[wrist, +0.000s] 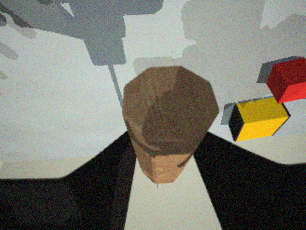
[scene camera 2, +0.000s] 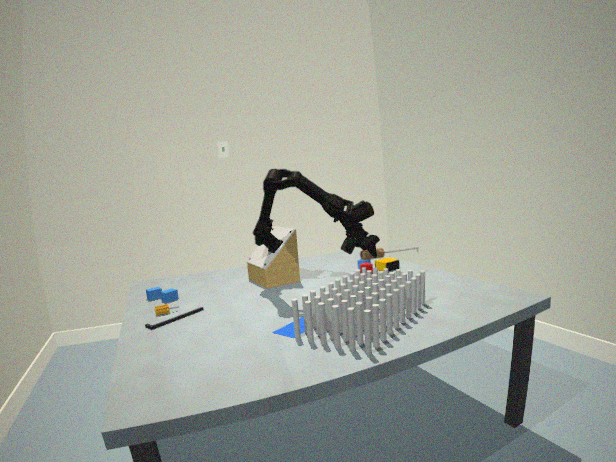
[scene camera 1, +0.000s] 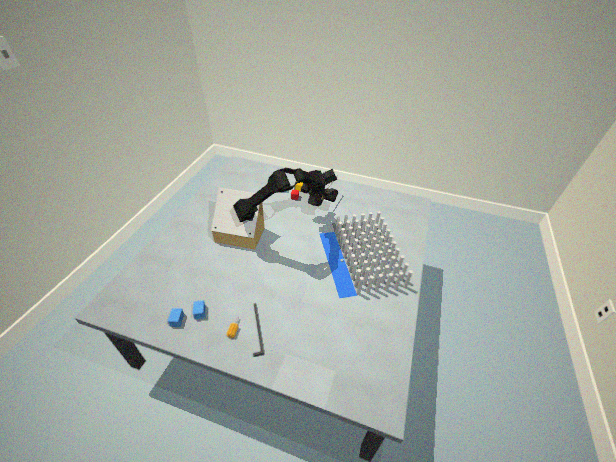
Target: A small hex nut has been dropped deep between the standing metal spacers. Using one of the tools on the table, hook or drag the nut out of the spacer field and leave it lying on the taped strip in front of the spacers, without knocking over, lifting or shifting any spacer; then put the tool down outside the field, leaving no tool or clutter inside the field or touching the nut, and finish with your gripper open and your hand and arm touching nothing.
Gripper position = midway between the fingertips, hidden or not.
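Blue taped strip (scene camera 1: 345,288). Yellow block (wrist: 254,119). Wooden-handled tool (wrist: 167,110), held by the gripper (scene camera 2: 373,256), (wrist: 162,132).
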